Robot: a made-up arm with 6 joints.
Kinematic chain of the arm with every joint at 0, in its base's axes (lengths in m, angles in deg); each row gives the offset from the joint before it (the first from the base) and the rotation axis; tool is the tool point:
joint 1: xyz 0 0 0.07 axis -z
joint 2: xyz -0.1 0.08 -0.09 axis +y
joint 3: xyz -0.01 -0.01 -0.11 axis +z
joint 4: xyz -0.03 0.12 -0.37 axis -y
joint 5: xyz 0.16 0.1 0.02 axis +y
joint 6: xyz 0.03 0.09 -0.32 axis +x
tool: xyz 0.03 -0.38 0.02
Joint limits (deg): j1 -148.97..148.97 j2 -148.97..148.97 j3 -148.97..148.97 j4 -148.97..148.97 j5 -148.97..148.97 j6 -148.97..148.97
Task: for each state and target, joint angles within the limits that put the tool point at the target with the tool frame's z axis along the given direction. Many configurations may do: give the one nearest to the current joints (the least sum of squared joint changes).
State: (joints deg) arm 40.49 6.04 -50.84 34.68 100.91 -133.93
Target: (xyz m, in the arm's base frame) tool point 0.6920 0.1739 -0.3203 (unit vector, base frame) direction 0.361 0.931 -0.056
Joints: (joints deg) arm 43.95 -23.85 -30.82 13.76 111.28 -143.27
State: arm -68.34 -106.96 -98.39 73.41 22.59 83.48
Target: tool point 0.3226 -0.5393 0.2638 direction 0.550 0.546 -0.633
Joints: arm -48.23 -142.78 -102.69 100.47 2.69 105.49
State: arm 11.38 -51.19 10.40 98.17 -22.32 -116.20
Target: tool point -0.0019 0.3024 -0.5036 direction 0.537 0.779 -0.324
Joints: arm 28.20 -23.68 1.10 136.15 -41.19 -70.17
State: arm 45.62 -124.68 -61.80 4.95 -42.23 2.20
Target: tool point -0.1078 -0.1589 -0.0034 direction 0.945 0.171 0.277
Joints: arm 49.86 -119.33 -85.95 51.05 -72.61 -3.78
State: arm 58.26 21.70 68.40 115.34 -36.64 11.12
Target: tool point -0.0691 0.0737 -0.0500 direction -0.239 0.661 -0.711
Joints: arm 85.53 47.36 79.37 117.40 -52.67 5.58
